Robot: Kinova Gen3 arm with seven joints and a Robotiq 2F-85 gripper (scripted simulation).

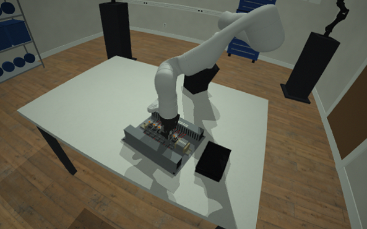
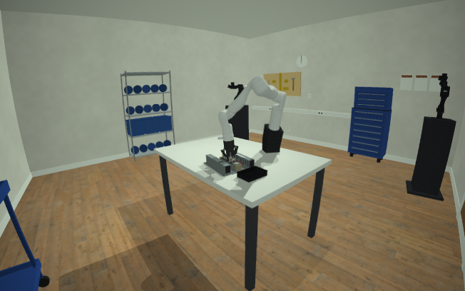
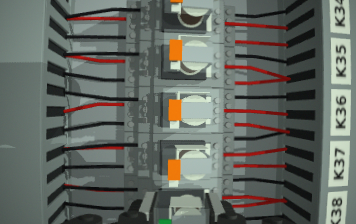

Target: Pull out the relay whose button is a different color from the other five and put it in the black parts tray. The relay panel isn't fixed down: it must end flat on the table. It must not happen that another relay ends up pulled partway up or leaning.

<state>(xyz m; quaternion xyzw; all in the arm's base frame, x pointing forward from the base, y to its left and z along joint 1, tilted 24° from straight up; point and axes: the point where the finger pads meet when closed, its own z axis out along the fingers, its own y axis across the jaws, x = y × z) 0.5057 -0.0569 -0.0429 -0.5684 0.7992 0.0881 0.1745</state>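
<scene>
Now: hand 10 mm above the relay. Also, from my hand: grey relay panel 30 mm to the right, 30 mm below, 10 mm behind; black parts tray 220 mm to the left, 50 mm ahead, 40 mm below.
</scene>
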